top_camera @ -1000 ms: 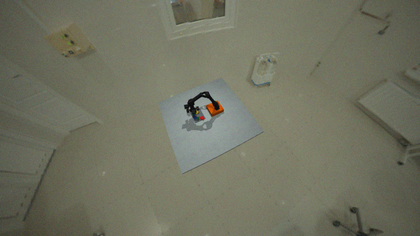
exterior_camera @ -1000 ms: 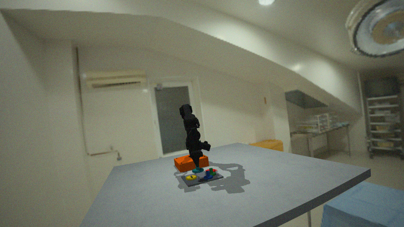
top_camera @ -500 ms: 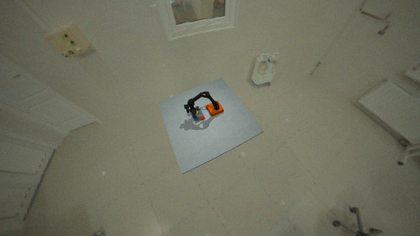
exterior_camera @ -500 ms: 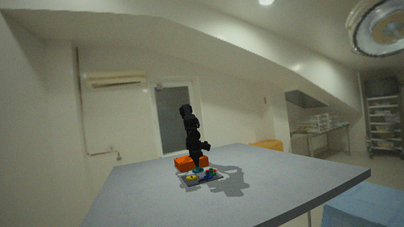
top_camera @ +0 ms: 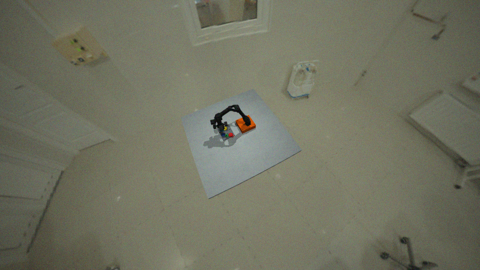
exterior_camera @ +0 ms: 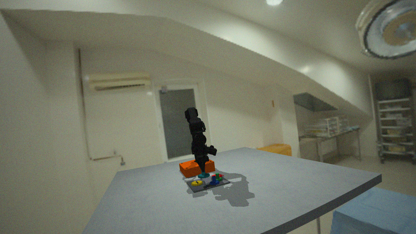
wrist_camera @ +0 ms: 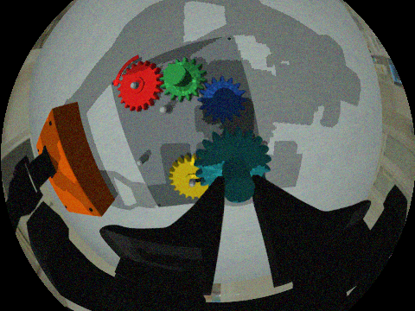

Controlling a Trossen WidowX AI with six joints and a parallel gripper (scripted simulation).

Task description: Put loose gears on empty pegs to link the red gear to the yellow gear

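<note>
The blue gear lies 1 cm ahead of my gripper tip, 5 cm to the left of it and 6 cm below it. The rest, counted from my gripper tip: teal gear (1 cm below); yellow gear (6 cm behind, 3 cm to the right, 7 cm below); green gear (2 cm behind, 9 cm to the left, 6 cm below).
</note>
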